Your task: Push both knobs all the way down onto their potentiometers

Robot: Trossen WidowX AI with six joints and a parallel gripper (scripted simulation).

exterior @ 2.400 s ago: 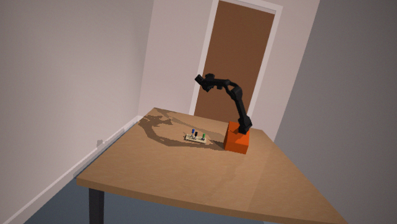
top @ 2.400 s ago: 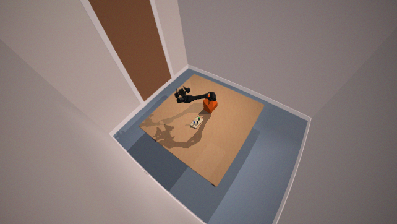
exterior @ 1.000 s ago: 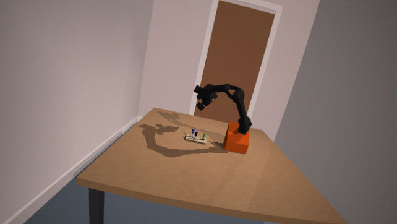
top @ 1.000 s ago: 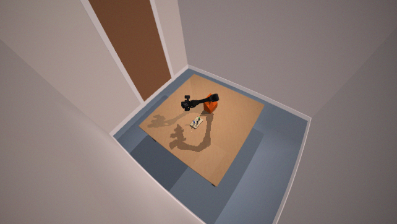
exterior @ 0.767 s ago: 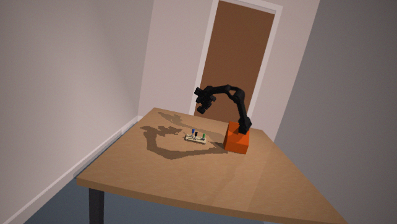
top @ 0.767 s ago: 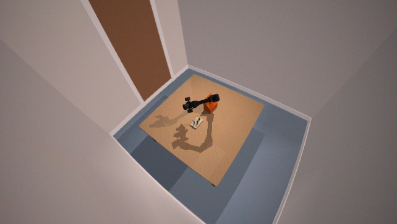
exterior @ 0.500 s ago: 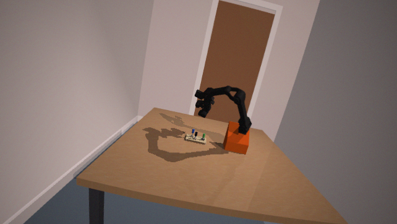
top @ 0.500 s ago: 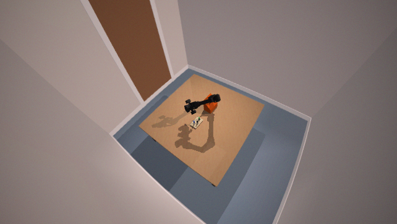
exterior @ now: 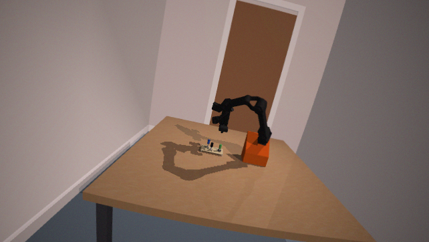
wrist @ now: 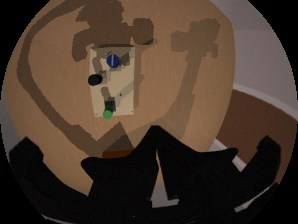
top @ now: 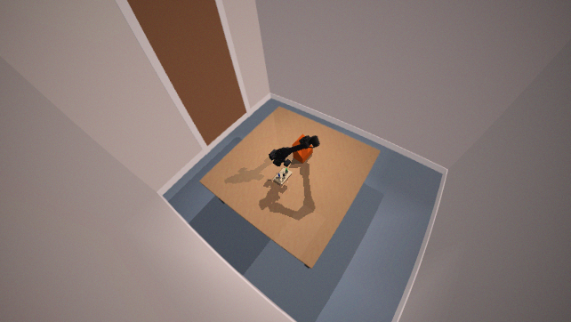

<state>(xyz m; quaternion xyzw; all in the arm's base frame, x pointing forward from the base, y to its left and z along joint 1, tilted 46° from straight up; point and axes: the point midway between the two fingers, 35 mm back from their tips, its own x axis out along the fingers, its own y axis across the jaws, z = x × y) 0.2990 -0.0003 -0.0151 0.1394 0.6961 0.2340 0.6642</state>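
The green knob is 9 cm below my gripper tip, 6 cm to the left of it and 1 cm behind it. The rest, counted from my gripper tip: blue knob (8 cm ahead, 7 cm below, 5 cm to the left).
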